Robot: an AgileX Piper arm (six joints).
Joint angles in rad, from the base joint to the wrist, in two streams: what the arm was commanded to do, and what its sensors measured. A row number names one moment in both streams.
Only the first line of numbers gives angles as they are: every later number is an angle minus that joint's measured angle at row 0.
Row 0, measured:
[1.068 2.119 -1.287 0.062 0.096 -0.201]
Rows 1 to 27, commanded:
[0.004 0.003 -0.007 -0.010 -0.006 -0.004]
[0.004 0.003 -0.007 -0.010 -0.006 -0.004]
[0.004 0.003 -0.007 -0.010 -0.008 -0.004]
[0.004 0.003 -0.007 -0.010 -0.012 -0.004]
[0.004 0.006 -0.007 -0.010 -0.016 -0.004]
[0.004 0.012 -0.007 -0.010 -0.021 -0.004]
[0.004 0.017 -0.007 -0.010 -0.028 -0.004]
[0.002 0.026 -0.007 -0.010 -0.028 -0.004]
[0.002 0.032 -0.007 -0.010 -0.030 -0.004]
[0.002 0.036 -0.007 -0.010 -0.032 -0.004]
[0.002 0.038 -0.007 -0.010 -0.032 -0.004]
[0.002 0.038 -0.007 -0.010 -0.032 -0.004]
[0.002 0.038 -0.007 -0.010 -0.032 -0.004]
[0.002 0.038 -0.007 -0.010 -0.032 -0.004]
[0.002 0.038 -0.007 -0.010 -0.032 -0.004]
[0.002 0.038 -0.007 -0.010 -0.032 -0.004]
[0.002 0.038 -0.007 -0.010 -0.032 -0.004]
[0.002 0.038 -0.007 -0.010 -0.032 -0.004]
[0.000 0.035 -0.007 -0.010 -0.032 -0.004]
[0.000 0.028 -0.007 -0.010 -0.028 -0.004]
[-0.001 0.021 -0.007 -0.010 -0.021 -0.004]
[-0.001 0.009 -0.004 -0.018 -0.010 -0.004]
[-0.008 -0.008 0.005 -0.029 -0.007 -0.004]
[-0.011 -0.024 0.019 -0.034 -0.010 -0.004]
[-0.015 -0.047 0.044 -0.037 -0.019 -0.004]
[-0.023 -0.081 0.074 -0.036 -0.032 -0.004]
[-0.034 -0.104 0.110 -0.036 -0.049 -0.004]
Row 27, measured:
[-0.004 -0.011 0.024 -0.016 -0.017 0.000]
